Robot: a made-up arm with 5 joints. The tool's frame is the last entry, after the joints.
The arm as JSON. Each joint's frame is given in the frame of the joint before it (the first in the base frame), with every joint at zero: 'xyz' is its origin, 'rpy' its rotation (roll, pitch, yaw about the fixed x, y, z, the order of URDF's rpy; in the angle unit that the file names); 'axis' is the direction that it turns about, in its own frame. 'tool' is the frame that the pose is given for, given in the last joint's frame.
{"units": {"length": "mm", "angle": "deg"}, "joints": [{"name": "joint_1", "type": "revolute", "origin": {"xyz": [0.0, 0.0, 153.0], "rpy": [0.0, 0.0, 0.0]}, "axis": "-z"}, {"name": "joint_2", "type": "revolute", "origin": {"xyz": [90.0, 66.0, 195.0], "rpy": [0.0, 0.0, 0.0]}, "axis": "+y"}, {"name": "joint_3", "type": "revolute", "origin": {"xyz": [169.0, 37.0, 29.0], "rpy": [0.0, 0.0, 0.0]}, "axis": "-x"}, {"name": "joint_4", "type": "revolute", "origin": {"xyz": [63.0, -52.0, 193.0], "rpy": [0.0, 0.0, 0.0]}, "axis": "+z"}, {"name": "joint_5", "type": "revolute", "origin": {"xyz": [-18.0, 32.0, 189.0], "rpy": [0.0, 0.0, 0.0]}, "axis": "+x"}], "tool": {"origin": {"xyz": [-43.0, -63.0, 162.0], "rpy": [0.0, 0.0, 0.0]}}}
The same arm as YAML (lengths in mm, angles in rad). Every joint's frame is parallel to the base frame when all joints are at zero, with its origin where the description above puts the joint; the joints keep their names.
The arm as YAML. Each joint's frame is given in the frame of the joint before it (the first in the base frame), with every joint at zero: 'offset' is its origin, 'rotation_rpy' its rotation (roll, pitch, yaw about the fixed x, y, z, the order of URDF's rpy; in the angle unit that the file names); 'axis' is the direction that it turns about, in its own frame. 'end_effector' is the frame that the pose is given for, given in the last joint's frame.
length_unit: mm
angle_unit: rad
chain:
  - id: joint_1
    offset: [0.0, 0.0, 153.0]
    rotation_rpy: [0.0, 0.0, 0.0]
    axis: [0.0, 0.0, -1.0]
  - id: joint_2
    offset: [90.0, 66.0, 195.0]
    rotation_rpy: [0.0, 0.0, 0.0]
    axis: [0.0, 1.0, 0.0]
  - id: joint_3
    offset: [169.0, 37.0, 29.0]
    rotation_rpy: [0.0, 0.0, 0.0]
    axis: [-1.0, 0.0, 0.0]
  - id: joint_4
    offset: [63.0, -52.0, 193.0]
    rotation_rpy: [0.0, 0.0, 0.0]
    axis: [0.0, 0.0, 1.0]
  - id: joint_5
    offset: [-18.0, 32.0, 189.0]
    rotation_rpy: [0.0, 0.0, 0.0]
    axis: [1.0, 0.0, 0.0]
end_effector:
  offset: [-43.0, -63.0, 162.0]
  rotation_rpy: [0.0, 0.0, 0.0]

